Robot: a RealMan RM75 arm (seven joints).
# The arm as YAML. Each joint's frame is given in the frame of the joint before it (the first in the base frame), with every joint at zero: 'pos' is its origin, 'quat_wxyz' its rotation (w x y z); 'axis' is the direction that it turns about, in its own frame. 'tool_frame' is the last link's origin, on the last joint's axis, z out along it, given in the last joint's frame.
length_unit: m
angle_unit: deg
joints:
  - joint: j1
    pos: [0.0, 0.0, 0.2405]
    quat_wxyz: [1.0, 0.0, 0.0, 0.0]
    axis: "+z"
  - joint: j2
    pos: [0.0, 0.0, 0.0]
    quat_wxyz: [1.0, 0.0, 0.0, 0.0]
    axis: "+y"
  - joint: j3
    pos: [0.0, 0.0, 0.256]
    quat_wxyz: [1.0, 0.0, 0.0, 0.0]
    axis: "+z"
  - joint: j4
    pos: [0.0, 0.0, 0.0]
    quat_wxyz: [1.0, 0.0, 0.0, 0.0]
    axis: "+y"
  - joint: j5
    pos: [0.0, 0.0, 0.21]
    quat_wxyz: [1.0, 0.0, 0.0, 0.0]
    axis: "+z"
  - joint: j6
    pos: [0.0, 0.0, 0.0]
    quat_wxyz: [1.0, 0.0, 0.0, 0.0]
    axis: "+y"
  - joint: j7
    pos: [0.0, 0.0, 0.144]
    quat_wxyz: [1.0, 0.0, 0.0, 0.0]
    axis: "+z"
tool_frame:
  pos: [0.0, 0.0, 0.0]
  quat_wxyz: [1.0, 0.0, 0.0, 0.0]
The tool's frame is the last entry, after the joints.
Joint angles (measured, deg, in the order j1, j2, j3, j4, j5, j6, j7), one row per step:
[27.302, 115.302, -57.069, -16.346, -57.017, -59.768, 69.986]
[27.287, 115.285, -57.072, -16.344, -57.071, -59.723, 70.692]
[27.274, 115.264, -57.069, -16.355, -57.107, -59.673, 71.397]
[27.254, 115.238, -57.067, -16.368, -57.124, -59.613, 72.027]
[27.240, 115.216, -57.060, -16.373, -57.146, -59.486, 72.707]
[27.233, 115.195, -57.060, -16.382, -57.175, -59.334, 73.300]
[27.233, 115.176, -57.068, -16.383, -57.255, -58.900, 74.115]
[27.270, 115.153, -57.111, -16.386, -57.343, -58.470, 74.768]
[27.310, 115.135, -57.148, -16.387, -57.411, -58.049, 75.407]
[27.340, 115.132, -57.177, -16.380, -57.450, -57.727, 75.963]
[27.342, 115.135, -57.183, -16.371, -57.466, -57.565, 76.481]
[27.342, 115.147, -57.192, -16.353, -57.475, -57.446, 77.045]
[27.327, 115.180, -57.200, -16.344, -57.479, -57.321, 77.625]
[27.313, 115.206, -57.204, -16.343, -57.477, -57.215, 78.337]
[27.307, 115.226, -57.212, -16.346, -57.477, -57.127, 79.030]
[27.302, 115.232, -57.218, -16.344, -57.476, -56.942, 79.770]
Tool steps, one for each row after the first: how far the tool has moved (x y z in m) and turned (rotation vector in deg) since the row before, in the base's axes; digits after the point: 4 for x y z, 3 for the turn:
[0.0003, -0.0001, 0.0000, -0.200, 0.554, -0.330]
[0.0003, 0.0000, 0.0001, -0.171, 0.557, -0.330]
[0.0003, 0.0000, 0.0002, -0.137, 0.493, -0.319]
[0.0005, 0.0000, 0.0001, -0.151, 0.515, -0.401]
[0.0005, 0.0001, 0.0001, -0.138, 0.420, -0.374]
[0.0011, 0.0002, -0.0001, -0.225, 0.468, -0.704]
[0.0008, 0.0004, -0.0002, -0.214, 0.303, -0.579]
[0.0008, 0.0004, -0.0002, -0.190, 0.315, -0.573]
[0.0006, 0.0003, -0.0002, -0.157, 0.320, -0.476]
[0.0004, 0.0000, -0.0001, -0.121, 0.384, -0.361]
[0.0003, 0.0000, -0.0002, -0.137, 0.457, -0.351]
[0.0003, -0.0001, -0.0003, -0.139, 0.488, -0.373]
[0.0003, -0.0001, -0.0002, -0.148, 0.610, -0.408]
[0.0002, 0.0000, -0.0002, -0.144, 0.591, -0.371]
[0.0005, 0.0000, -0.0001, -0.142, 0.583, -0.482]

